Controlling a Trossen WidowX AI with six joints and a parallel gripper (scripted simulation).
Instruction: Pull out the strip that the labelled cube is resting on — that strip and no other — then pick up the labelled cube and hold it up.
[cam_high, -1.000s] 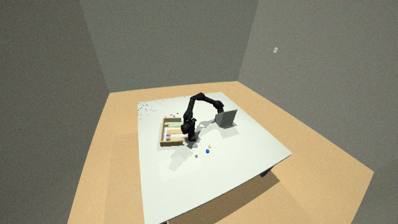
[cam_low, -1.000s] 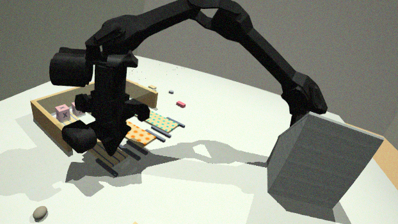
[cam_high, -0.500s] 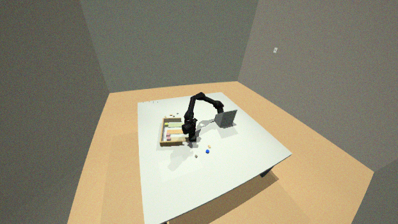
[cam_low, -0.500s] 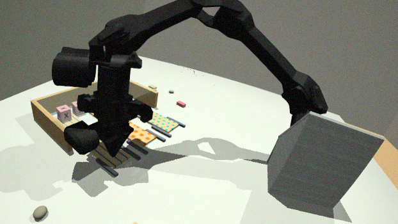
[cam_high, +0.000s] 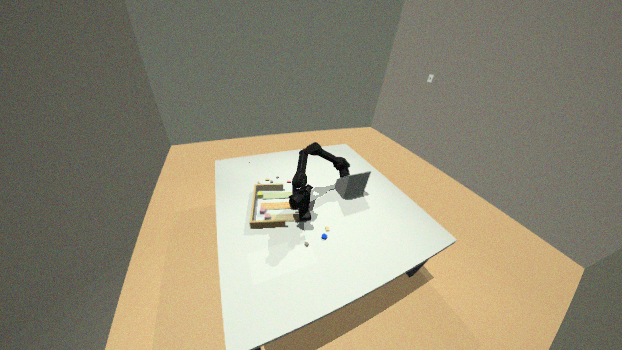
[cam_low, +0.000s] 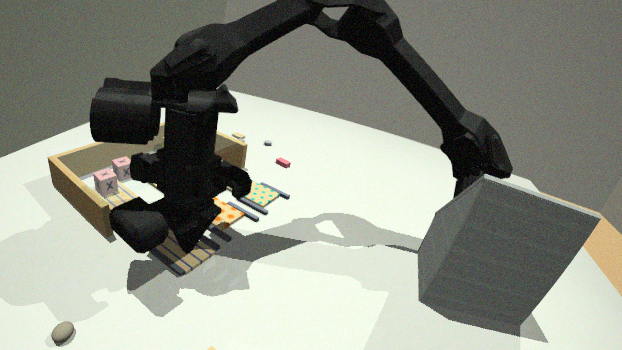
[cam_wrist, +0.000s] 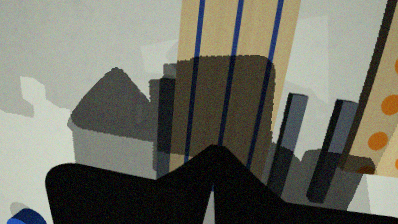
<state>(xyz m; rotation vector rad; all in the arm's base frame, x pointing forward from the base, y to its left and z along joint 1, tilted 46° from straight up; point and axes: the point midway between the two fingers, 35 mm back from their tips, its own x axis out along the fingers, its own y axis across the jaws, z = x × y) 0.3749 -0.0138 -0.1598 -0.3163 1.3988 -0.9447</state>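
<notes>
Now: gripper tip 14 cm to the left of the orange dotted strip and 8 cm short of it. Round my gripper tip: blue disc: 18 cm to the left, 4 cm behind; red block: 33 cm to the right, 7 cm behind.
</notes>
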